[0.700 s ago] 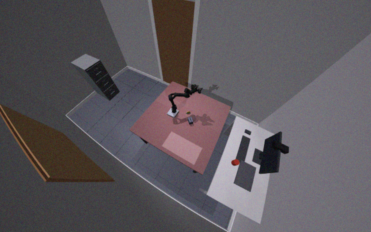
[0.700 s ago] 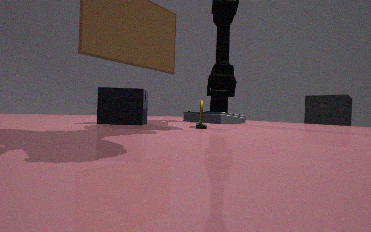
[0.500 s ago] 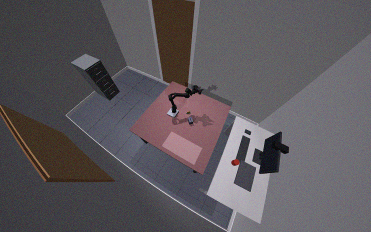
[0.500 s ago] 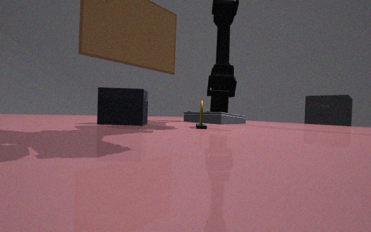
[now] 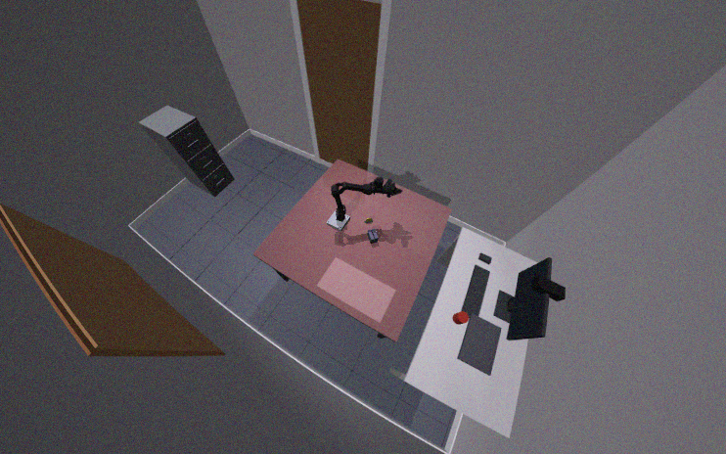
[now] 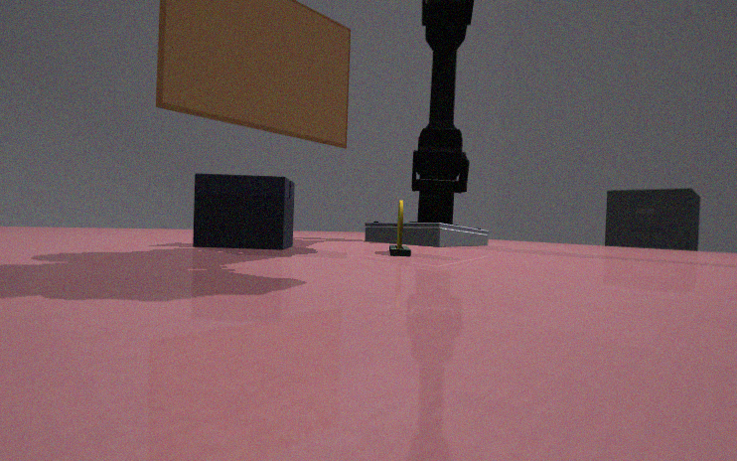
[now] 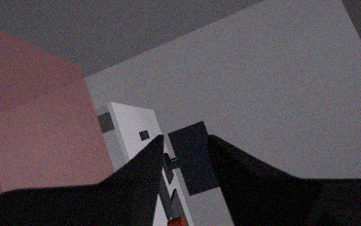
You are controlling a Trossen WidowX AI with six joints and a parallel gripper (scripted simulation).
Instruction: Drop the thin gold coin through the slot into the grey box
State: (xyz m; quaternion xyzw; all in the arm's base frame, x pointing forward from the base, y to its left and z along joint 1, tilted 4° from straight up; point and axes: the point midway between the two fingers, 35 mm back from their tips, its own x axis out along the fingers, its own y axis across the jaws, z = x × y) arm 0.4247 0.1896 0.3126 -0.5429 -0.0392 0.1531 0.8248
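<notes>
Right now my gripper tip is 200 mm past the gold coin, 120 mm to the left of it and 340 mm above it.
</notes>
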